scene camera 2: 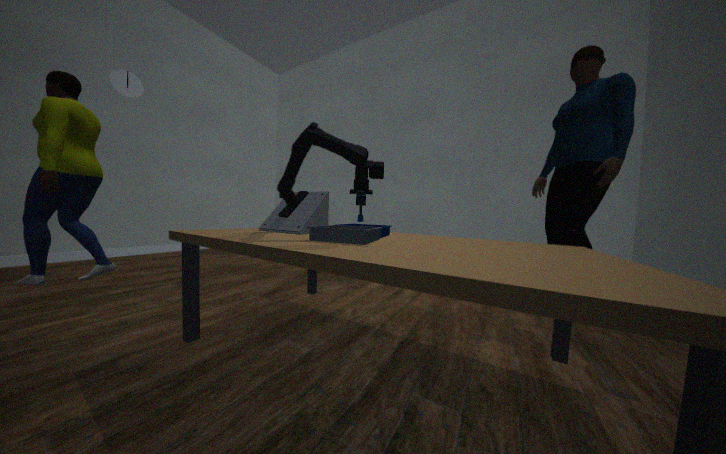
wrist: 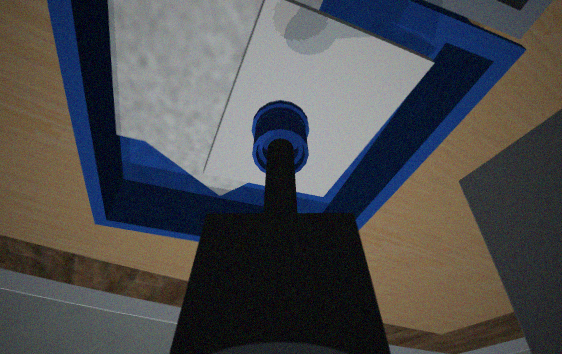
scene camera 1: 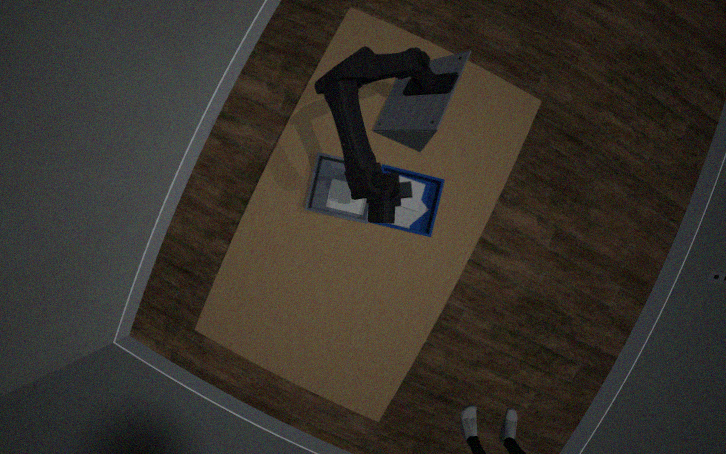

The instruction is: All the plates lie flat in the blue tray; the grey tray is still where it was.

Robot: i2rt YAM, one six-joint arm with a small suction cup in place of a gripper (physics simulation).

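Where they show: hand, its tool point: (scene camera 2: 360,220) (wrist: 280,127); arm's base, origin of its link: (scene camera 2: 294,204) (scene camera 1: 429,85).
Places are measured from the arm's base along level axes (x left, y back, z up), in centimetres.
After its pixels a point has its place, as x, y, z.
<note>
The suction cup, my gripper (scene camera 2: 360,218) (wrist: 280,135), is off, with no plate on it, and hangs above the blue tray (scene camera 1: 437,207) {23.7, -34.3, -9.4} (scene camera 2: 384,231) {13.2, -47.9, -11.9} (wrist: 83,125) {14.7, -47.7, -9.4}. In the wrist view, a smooth white plate (wrist: 350,100) {6.3, -32.9, -12.8} lies under the cup in the blue tray and overlaps a mottled pale plate (wrist: 170,75) {11.0, -44.1, -13.0}. Their pale surfaces (scene camera 1: 414,206) {16.2, -37.6, -12.2} show partly beside the arm in scene camera 1. A white plate (scene camera 1: 350,206) {-6.2, -48.9, -13.6} lies in the grey tray (scene camera 1: 313,182) {-22.7, -47.3, -10.0} (scene camera 2: 339,234) {-22.6, -48.2, -11.5}, beside the blue tray, partly shaded. The arm hides the cup in scene camera 1.
The arm stands on a grey sloped base (scene camera 1: 417,112) {0.7, -10.5, 0.1} (scene camera 2: 315,211) {-2.1, -17.5, -3.5} on the wooden table (scene camera 1: 342,299) {8.0, -84.2, -14.4} (scene camera 2: 481,262) {-26.9, -92.5, -14.4}. A person in yellow (scene camera 2: 69,128) stands at the left and one in blue (scene camera 2: 596,123) at the right, behind the table.
</note>
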